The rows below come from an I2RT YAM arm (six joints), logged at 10 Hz.
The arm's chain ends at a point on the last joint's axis. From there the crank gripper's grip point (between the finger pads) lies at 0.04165 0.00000 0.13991 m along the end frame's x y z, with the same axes.
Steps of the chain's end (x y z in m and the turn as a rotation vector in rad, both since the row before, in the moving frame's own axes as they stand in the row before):
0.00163 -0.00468 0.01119 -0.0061 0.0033 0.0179
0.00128 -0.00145 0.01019 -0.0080 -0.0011 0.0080
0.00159 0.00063 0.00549 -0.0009 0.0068 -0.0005
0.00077 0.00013 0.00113 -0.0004 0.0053 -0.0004
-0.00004 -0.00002 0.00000 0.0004 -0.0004 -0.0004
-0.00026 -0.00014 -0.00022 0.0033 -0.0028 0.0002
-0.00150 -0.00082 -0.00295 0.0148 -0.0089 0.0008
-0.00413 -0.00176 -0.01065 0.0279 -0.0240 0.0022
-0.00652 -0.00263 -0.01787 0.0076 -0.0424 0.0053
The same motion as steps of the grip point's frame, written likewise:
0.00208 -0.00308 0.01105 -0.0061 0.0033 0.0179
0.00112 0.00000 0.01023 -0.0080 -0.0011 0.0080
0.00254 0.00073 0.00520 -0.0009 0.0068 -0.0005
0.00151 0.00017 0.00091 -0.0004 0.0053 -0.0004
-0.00010 -0.00009 0.00002 0.0004 -0.0004 -0.0004
-0.00065 -0.00059 -0.00010 0.0033 -0.0028 0.0002
-0.00275 -0.00286 -0.00260 0.0148 -0.0089 0.0008
-0.00749 -0.00559 -0.00974 0.0279 -0.0240 0.0022
-0.01249 -0.00349 -0.01623 0.0076 -0.0424 0.0053

